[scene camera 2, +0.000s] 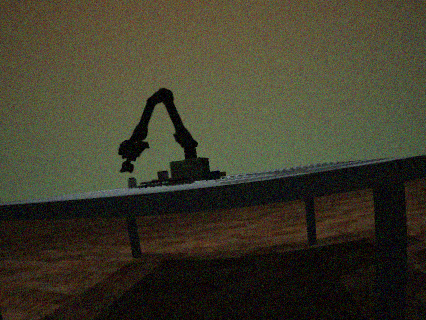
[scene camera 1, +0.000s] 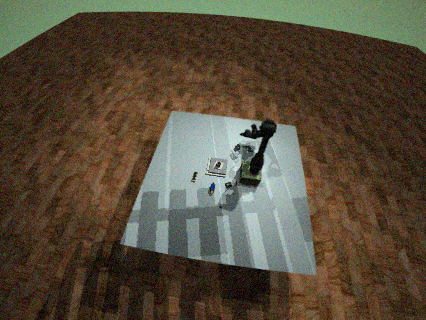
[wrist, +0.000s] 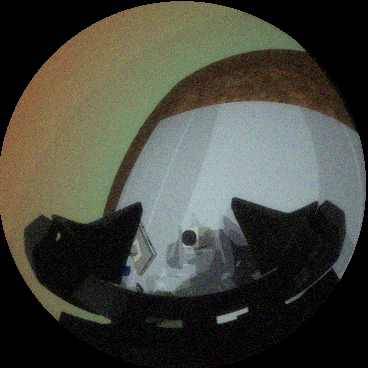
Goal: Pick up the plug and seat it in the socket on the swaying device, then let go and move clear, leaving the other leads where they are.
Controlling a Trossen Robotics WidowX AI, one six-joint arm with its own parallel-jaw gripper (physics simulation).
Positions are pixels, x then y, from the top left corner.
Labels:
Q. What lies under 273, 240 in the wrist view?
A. The gripper.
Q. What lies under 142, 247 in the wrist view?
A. A device with socket.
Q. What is the gripper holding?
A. Nothing.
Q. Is the gripper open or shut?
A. Open.

